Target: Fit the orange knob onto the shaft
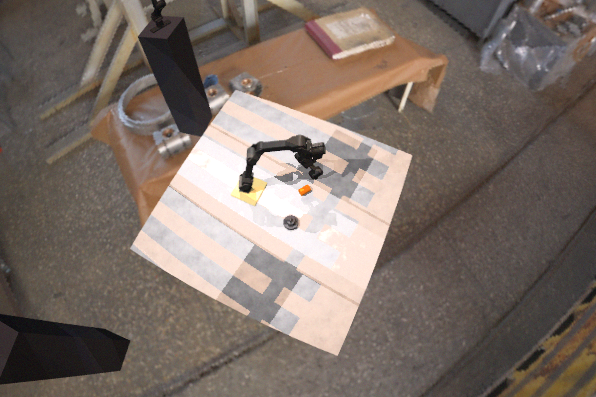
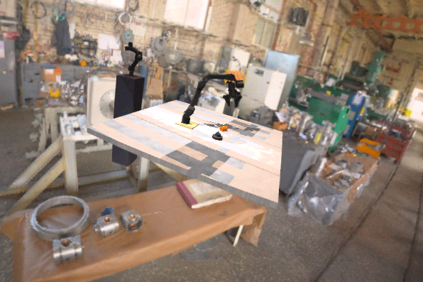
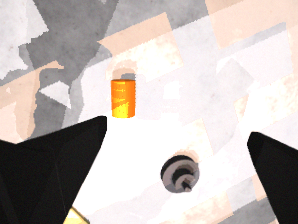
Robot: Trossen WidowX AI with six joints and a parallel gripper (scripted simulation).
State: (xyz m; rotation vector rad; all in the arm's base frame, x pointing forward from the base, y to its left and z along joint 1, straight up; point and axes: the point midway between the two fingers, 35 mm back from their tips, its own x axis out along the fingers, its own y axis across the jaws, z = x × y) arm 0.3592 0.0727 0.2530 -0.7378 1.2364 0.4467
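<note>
My gripper tip is now 30 mm past the orange knob and 210 mm above it. Also, from my gripper tip: D-shaped shaft: 60 mm behind, 210 mm to the right, 200 mm below.
</note>
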